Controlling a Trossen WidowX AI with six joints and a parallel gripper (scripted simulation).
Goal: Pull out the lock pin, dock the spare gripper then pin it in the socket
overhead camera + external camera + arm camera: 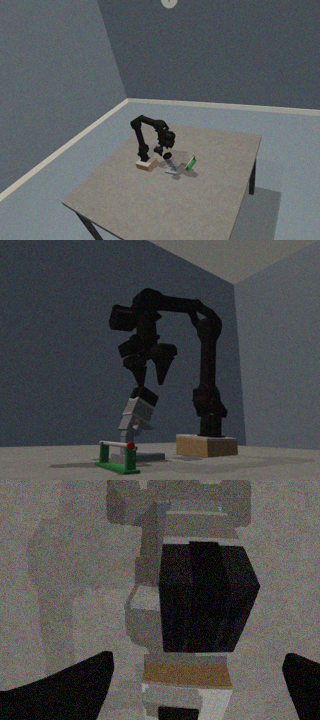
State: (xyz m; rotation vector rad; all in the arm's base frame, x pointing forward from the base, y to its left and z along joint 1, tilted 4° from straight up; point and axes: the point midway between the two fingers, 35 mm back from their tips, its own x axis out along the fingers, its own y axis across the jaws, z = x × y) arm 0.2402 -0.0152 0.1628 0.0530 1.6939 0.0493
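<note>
Right now my gripper tip is 150 mm short of the green pin rest, 100 mm to the right of it and 160 mm above it. Also, from my gripper tip: spare gripper (40 mm ahead, 60 mm below); then grey mount (40 mm ahead, 140 mm below).
</note>
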